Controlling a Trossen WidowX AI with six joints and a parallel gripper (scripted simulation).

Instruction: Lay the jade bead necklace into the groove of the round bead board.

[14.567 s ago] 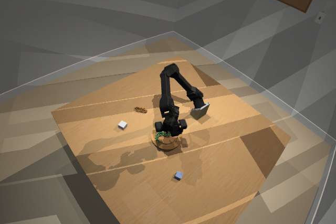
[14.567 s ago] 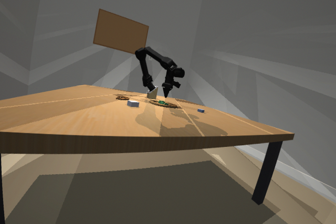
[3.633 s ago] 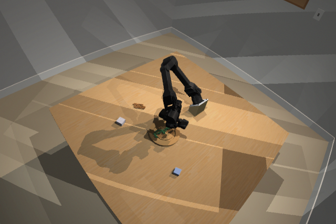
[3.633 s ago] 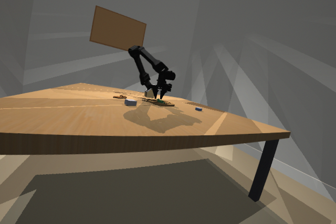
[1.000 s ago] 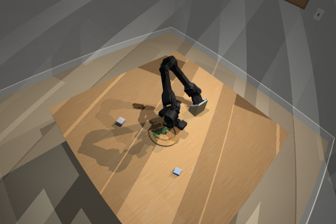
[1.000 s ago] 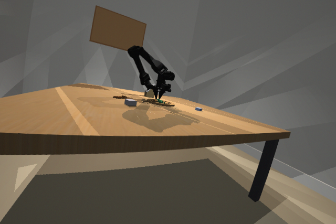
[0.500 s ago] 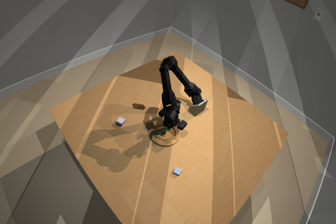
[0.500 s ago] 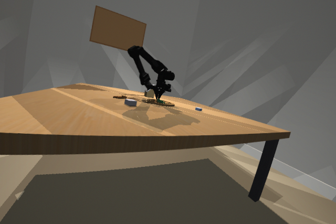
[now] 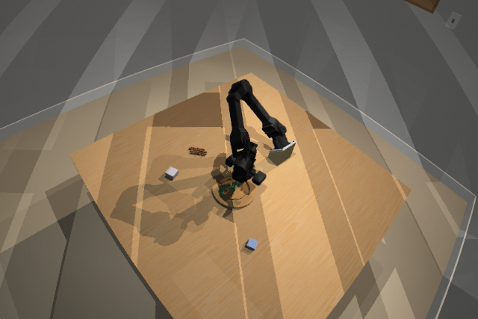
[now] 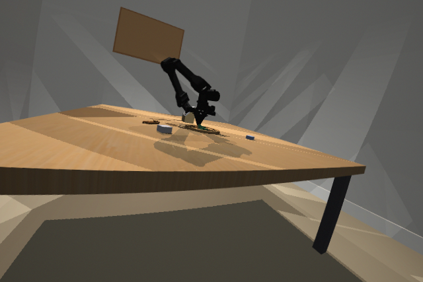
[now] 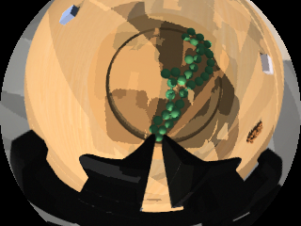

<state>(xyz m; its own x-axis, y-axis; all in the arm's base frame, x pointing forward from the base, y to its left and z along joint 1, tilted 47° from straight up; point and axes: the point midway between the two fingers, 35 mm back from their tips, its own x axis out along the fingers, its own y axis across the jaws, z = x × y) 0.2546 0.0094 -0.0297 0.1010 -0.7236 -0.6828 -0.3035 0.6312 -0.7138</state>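
My gripper tip is 60 mm short of the round wooden bead board, 10 mm to the right of it and 10 mm above it. Round my gripper tip: blue block 270 mm to the left, 150 mm ahead, 10 mm below; then pale grey block 260 mm ahead, 200 mm to the right.
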